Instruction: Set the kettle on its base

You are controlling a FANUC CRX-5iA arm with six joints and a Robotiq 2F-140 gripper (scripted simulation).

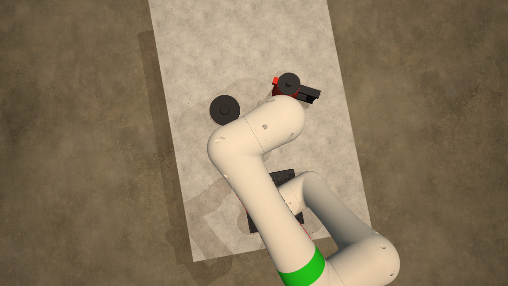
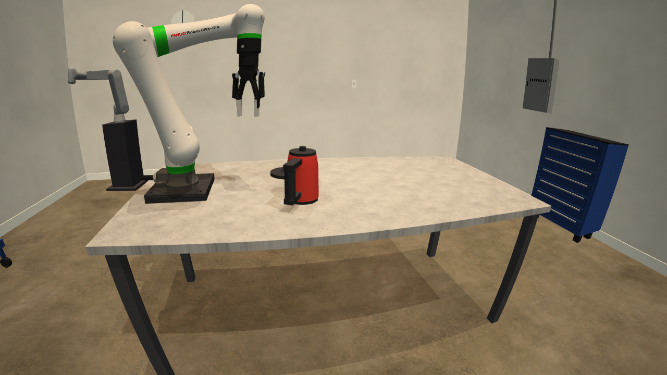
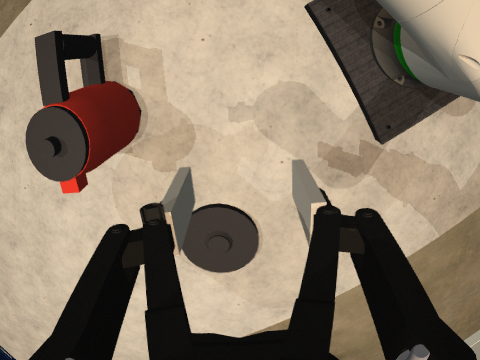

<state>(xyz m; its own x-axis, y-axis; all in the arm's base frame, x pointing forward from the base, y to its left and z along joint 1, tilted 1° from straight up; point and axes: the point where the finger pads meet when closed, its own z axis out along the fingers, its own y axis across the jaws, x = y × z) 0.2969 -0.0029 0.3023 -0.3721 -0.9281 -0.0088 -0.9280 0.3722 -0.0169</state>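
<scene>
Now: hand 20 cm short of the red kettle, 13 cm to the left of it and 23 cm above it. Also, from my hand: round black base: 15 cm ahead, 20 cm to the left, 32 cm below.
</scene>
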